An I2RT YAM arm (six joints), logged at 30 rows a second.
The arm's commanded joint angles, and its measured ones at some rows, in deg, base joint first. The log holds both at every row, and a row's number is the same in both.
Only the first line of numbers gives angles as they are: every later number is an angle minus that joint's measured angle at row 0.
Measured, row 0:
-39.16, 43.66, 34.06, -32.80, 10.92, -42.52
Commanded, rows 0 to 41:
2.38, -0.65, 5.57, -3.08, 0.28, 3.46
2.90, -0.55, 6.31, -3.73, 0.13, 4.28
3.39, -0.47, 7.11, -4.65, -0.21, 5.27
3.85, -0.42, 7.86, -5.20, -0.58, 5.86
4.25, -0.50, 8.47, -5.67, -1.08, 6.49
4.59, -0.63, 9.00, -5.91, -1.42, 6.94
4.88, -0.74, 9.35, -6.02, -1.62, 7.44
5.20, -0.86, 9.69, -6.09, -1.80, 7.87
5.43, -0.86, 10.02, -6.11, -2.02, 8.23
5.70, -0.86, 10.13, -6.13, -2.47, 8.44
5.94, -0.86, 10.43, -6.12, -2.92, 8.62
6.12, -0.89, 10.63, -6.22, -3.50, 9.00
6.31, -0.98, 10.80, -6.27, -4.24, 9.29
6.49, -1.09, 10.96, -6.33, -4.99, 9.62
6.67, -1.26, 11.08, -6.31, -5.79, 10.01
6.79, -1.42, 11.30, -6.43, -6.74, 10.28
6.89, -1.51, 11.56, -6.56, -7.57, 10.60
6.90, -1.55, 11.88, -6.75, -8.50, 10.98
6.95, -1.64, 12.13, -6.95, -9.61, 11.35
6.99, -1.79, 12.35, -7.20, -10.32, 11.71
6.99, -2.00, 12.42, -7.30, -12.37, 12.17
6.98, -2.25, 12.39, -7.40, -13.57, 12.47
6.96, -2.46, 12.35, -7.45, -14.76, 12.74
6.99, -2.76, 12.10, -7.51, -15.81, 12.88
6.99, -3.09, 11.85, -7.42, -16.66, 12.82
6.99, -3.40, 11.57, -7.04, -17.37, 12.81
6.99, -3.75, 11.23, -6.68, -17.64, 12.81
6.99, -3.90, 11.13, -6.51, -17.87, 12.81
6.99, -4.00, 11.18, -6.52, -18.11, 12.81
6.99, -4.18, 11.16, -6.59, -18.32, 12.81
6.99, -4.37, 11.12, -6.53, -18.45, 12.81
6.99, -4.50, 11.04, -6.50, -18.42, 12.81
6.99, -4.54, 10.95, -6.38, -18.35, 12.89
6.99, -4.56, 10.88, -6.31, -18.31, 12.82
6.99, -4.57, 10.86, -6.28, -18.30, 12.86
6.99, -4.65, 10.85, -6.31, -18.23, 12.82
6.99, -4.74, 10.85, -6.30, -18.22, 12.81
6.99, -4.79, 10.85, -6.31, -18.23, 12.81
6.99, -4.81, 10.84, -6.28, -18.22, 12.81
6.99, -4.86, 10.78, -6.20, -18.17, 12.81
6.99, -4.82, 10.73, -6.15, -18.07, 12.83
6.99, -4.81, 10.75, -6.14, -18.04, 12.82
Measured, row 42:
6.65, -4.22, 9.60, -7.25, -17.18, 11.80
